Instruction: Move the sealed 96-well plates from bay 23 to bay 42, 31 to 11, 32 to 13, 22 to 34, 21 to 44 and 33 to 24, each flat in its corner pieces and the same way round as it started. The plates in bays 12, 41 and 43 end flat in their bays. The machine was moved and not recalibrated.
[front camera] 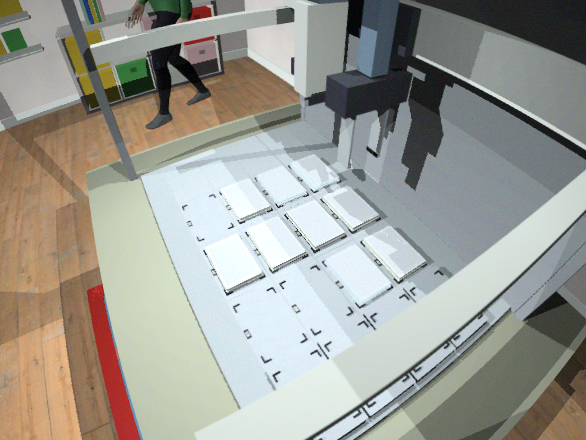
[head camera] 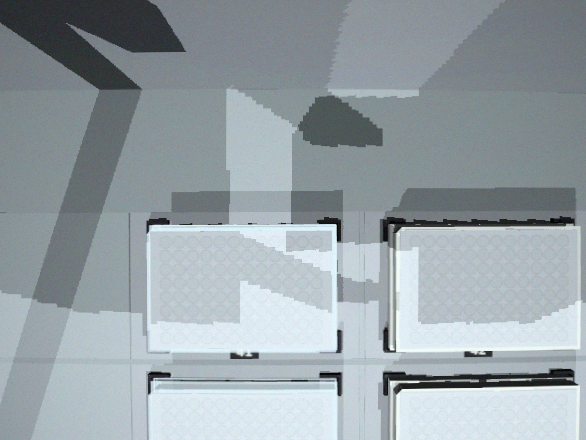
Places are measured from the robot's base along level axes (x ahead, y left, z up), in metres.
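Pixels of known places: gripper, between the fingertips: (front camera: 358, 158); robot's base, origin of its link: (front camera: 183, 206).
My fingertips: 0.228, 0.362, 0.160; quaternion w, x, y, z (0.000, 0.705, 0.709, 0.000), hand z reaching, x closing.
For each thing: its top centre in the pictures, then the offset to it from my fingertips, as dx, dy, dz. "spot": a spot on its surface instead.
- bay 41, a spot on its surface: (head camera: 242, 290) (front camera: 314, 169) spot: -0.164, -0.001, -0.146
- bay 42, a spot on its surface: (head camera: 490, 287) (front camera: 351, 205) spot: -0.001, +0.002, -0.146
- bay 43, a spot on its surface: (front camera: 394, 252) spot: +0.169, -0.003, -0.146
- bay 31, a spot on its surface: (head camera: 245, 415) (front camera: 289, 180) spot: -0.161, -0.083, -0.146
- bay 32, a spot on its surface: (head camera: 485, 415) spot: -0.002, -0.084, -0.146
- bay 33, a spot on its surface: (front camera: 357, 275) spot: +0.172, -0.113, -0.146
- bay 21, a spot on its surface: (front camera: 245, 200) spot: -0.149, -0.218, -0.146
- bay 22, a spot on its surface: (front camera: 276, 242) spot: +0.009, -0.215, -0.146
- bay 12, a spot on its surface: (front camera: 234, 262) spot: +0.012, -0.319, -0.146
My gripper (front camera: 358, 159) is open and empty, raised beyond the plates near the back wall; it does not show in the head view. Pale sealed plates lie in bay 41 (front camera: 314, 172) (head camera: 242, 290), bay 42 (front camera: 350, 207) (head camera: 490, 287), bay 43 (front camera: 394, 252), bay 31 (front camera: 281, 185) (head camera: 245, 415), bay 32 (front camera: 315, 225) (head camera: 485, 415), bay 33 (front camera: 357, 275), bay 21 (front camera: 245, 200), bay 22 (front camera: 276, 242) and bay 12 (front camera: 234, 262). The plates in 41 and 42 look flat within their corner pieces. Bays 11, 13 and 23 hold no plate.
A pale frame beam (front camera: 400, 320) crosses the front and hides the nearest bays in part. The parked pipetting stage (front camera: 320, 50) stands left of the gripper's column. A grey post (front camera: 107, 110) rises at the left deck corner. A person (front camera: 167, 55) stands beyond the deck.
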